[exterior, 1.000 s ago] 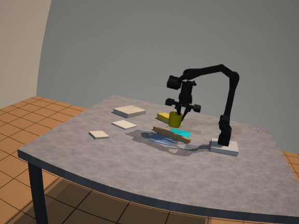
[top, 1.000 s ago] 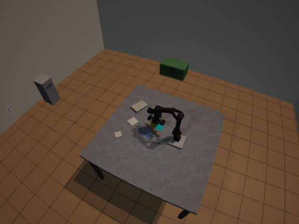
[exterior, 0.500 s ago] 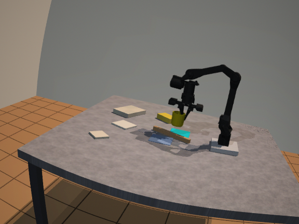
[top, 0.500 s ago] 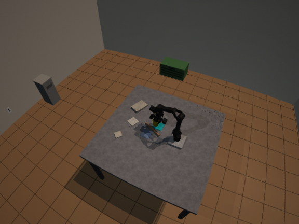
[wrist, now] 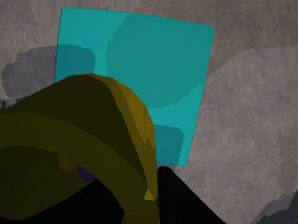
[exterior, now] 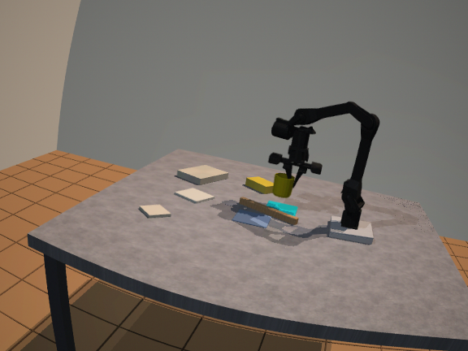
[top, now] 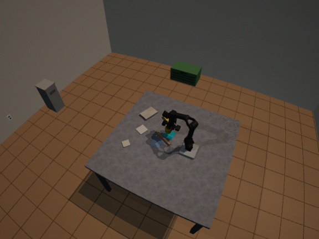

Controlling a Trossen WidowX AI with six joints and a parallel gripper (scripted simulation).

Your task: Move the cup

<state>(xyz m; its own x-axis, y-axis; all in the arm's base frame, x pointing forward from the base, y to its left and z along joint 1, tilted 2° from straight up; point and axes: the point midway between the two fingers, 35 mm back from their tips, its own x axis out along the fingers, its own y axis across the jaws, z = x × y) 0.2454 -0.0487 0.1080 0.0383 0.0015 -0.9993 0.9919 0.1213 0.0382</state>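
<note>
Right now my gripper tip is 2 cm short of the cyan pad, 1 cm to the left of it and 10 cm above it. The rest, counted from my gripper tip: cup 2 cm ahead; marble 3 cm ahead, 2 cm to the left, 2 cm below; wooden bar 5 cm ahead, 8 cm to the left, 9 cm below.
</note>
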